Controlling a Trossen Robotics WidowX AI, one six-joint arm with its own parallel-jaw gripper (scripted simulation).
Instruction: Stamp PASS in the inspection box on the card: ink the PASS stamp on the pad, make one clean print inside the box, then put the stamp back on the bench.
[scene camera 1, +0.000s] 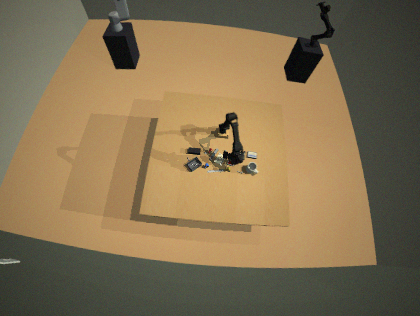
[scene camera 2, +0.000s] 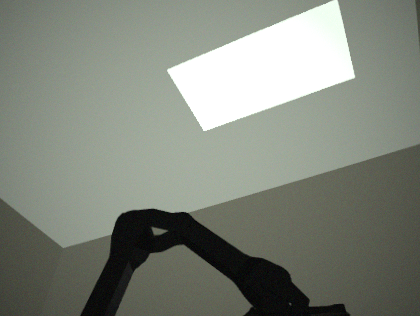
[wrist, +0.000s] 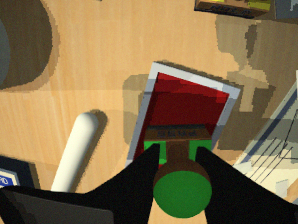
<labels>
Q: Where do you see the gripper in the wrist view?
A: At 177, 151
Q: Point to a white cylinder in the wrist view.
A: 85, 128
</labels>
